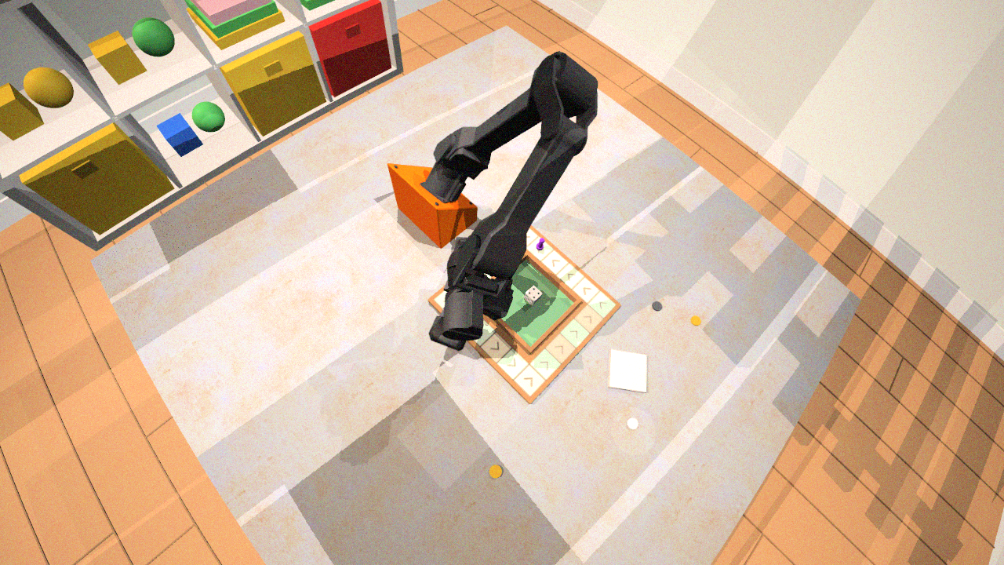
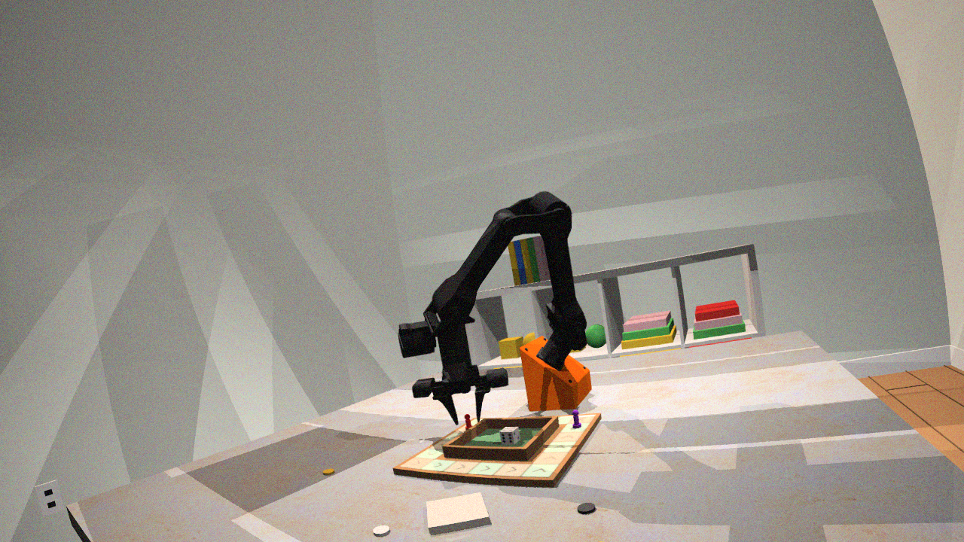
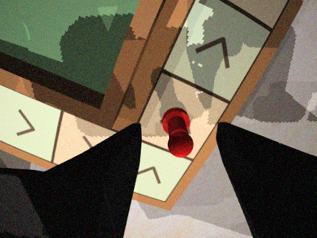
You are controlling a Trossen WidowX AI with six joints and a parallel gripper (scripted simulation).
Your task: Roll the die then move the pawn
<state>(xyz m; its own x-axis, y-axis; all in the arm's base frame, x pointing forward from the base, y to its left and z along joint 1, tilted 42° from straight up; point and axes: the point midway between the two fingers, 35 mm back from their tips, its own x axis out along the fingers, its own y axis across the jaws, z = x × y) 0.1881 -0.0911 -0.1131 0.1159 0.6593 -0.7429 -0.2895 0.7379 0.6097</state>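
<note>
Right now my gripper tip is 10 cm to the right of the green tray, 8 cm short of it and 2 cm above it. From my gripper tip the other things lie so: white die (11 cm to the left, 8 cm ahead); purple pawn (22 cm to the left, 3 cm ahead); red pawn (right at my gripper tip).
</note>
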